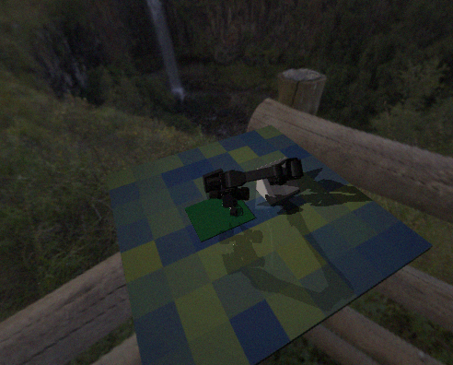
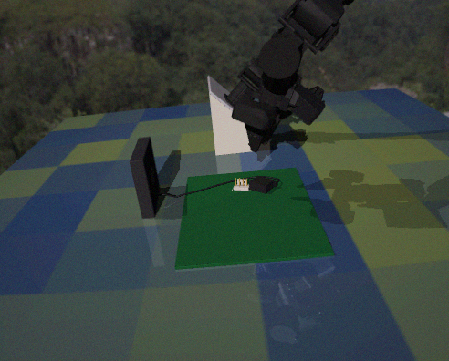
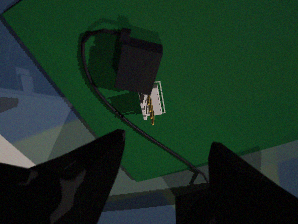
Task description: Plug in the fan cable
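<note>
Right now the black plug is 9 cm below my gripper tip and 2 cm behind it. From my gripper tip the other things lie so: white four-pin fan header 10 cm below, 3 cm to the right, 3 cm behind; black fan 21 cm to the right, 4 cm below, 3 cm behind; green board 12 cm below, 4 cm ahead, 3 cm to the right.
</note>
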